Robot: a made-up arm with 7 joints. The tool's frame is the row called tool.
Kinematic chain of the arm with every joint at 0, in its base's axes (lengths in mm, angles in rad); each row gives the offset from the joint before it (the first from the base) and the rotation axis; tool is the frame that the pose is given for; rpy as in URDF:
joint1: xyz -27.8 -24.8 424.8 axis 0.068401 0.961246 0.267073
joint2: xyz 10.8 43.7 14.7 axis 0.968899 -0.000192 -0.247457
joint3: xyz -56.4 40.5 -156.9 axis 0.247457 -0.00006 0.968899
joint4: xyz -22.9 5 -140.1 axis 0.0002 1 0.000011
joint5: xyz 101 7.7 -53.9 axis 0.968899 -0.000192 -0.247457
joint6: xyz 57 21.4 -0.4 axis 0.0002 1 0.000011
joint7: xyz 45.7 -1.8 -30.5 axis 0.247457 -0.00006 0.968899
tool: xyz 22.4 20.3 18.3 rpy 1.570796 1.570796 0
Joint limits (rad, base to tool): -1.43..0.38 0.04..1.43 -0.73..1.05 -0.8..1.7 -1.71..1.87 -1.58..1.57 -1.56..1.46
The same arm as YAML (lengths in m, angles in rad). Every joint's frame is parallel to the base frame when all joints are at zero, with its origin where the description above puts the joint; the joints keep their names.
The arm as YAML. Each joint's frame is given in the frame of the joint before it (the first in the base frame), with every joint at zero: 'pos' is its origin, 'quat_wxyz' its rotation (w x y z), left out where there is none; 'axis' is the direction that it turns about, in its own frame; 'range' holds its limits. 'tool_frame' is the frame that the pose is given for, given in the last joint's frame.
length_unit: m
angle_unit: rad
joints:
  - joint: joint1
    pos: [-0.0278, -0.0248, 0.4248]
    axis: [0.068403, 0.961235, 0.26711]
    range: [-1.43, 0.38]
  - joint: joint2
    pos: [0.0108, 0.0437, 0.0147]
    axis: [0.968889, -0.0002, -0.247497]
    range: [0.04, 1.43]
  - joint: joint3
    pos: [-0.0564, 0.0405, -0.1569]
    axis: [0.247497, -0.0001, 0.968889]
    range: [-0.73, 1.05]
  - joint: joint4
    pos: [-0.0229, 0.005, -0.1401]
    axis: [0.0002, 1.0, 0.0]
    range: [-0.8, 1.7]
  - joint: joint5
    pos: [0.101, 0.0077, -0.0539]
    axis: [0.968889, -0.0002, -0.247497]
    range: [-1.71, 1.87]
  - joint: joint6
    pos: [0.057, 0.0214, -0.0004]
    axis: [0.0002, 1.0, 0.0]
    range: [-1.58, 1.57]
  - joint: joint7
    pos: [0.0457, -0.0018, -0.0305]
    axis: [0.247497, -0.0001, 0.968889]
    range: [-1.56, 1.46]
tool_frame:
  pos: [0.0224, 0.0203, 0.0183]
  quat_wxyz: [0.5, 0.5, 0.5, -0.5]

